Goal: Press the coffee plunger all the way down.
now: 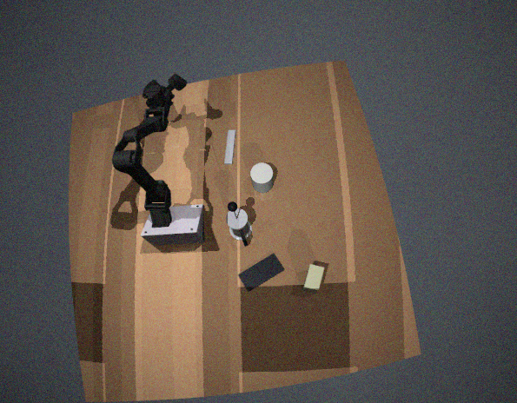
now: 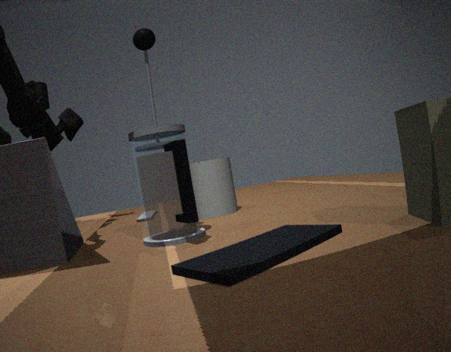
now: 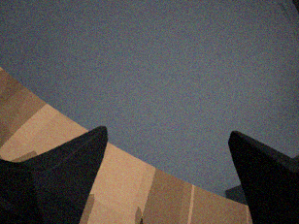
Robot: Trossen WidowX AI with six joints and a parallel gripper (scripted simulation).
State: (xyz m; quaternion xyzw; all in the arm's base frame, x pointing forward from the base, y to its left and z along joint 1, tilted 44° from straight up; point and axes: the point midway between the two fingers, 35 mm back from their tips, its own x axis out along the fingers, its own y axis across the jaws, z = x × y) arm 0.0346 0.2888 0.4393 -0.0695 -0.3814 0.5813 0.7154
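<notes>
My gripper tip is 580 mm to the left of the coffee press, 240 mm short of it and 70 mm above it. Also, from my gripper tip: thin grey strip: 230 mm to the right, 210 mm ahead, 200 mm below; then white cylinder: 390 mm to the right, 330 mm ahead, 150 mm below.
</notes>
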